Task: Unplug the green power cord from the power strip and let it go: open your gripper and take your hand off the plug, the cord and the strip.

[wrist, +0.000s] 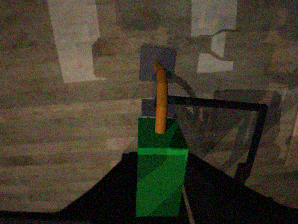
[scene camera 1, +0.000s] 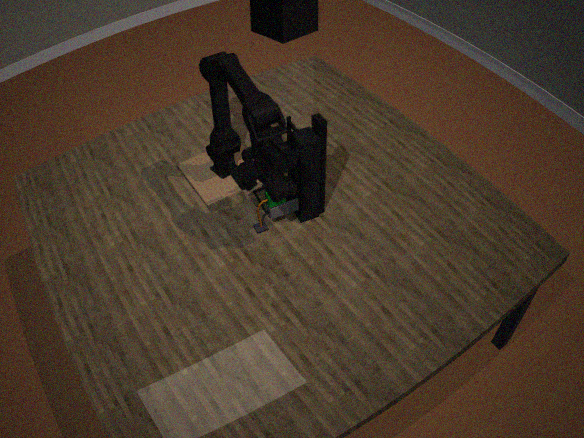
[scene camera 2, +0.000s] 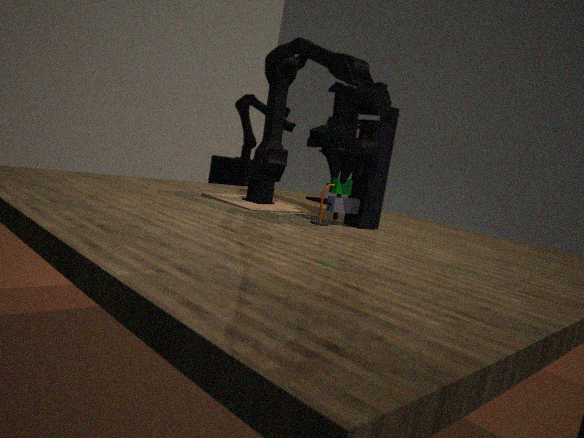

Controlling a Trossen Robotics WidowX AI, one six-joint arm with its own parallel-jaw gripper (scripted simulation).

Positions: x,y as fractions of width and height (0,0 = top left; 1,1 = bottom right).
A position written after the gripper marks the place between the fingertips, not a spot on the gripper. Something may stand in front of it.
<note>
In view: the gripper (scene camera 2: 0.58,0.42).
The gripper shows as well in the wrist view (wrist: 0.54,0.71) and in scene camera 1 (scene camera 1: 0.47,0.45).
</note>
